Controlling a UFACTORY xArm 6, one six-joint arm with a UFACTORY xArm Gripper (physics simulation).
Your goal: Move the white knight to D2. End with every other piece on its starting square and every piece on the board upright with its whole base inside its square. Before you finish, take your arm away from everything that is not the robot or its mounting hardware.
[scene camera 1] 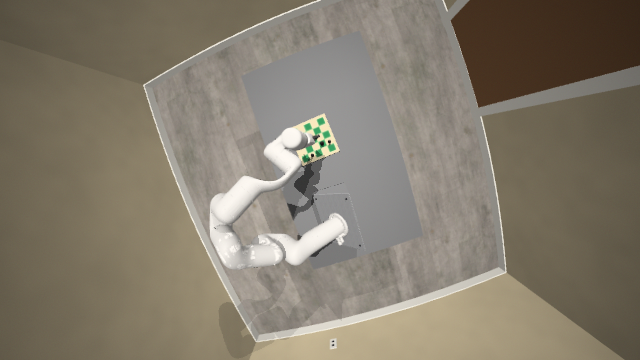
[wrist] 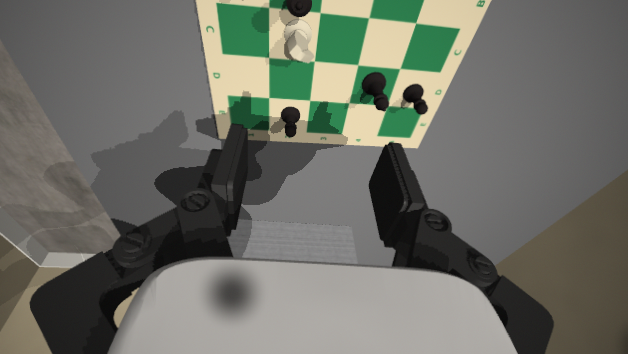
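Pixels of known places: gripper, between the fingertips: (wrist: 313,156); arm's base, origin of its link: (scene camera 1: 338,224).
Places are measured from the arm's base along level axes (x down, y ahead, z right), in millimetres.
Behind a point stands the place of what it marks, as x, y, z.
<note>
The white knight (wrist: 298,42) {134, 443, 11} stands upright on cream square C2 of the green and cream board (scene camera 1: 323,128) {165, 468, 122} (wrist: 245,75) {166, 400, -33}. Green square D2 (wrist: 290,82) {166, 395, 6} beside it has no piece on it. The knight cannot be made out in the scene view, where the arm covers part of the board. My gripper (scene camera 1: 315,137) {37, 426, 18} (wrist: 313,156) {37, 426, 18} is open and empty, above the board. In the wrist view the knight shows beyond the fingertips. A black pawn (scene camera 1: 312,155) {135, 359, 10} (wrist: 290,117) {154, 365, 7} stands on E2. A larger black piece (scene camera 1: 322,144) {159, 391, 82} (wrist: 375,85) {153, 403, 80} is on D4.
Another black pawn (scene camera 1: 329,142) {158, 385, 120} (wrist: 414,95) {155, 394, 119} stands on D5. A black piece (wrist: 299,6) {113, 472, 10} stands on B2, partly cut off at the wrist view's top edge. The board lies on a grey table (scene camera 1: 375,150) {172, 244, 333}. My arm's metal base plate (scene camera 1: 345,205) {-70, 97, 72} lies farther along the table.
</note>
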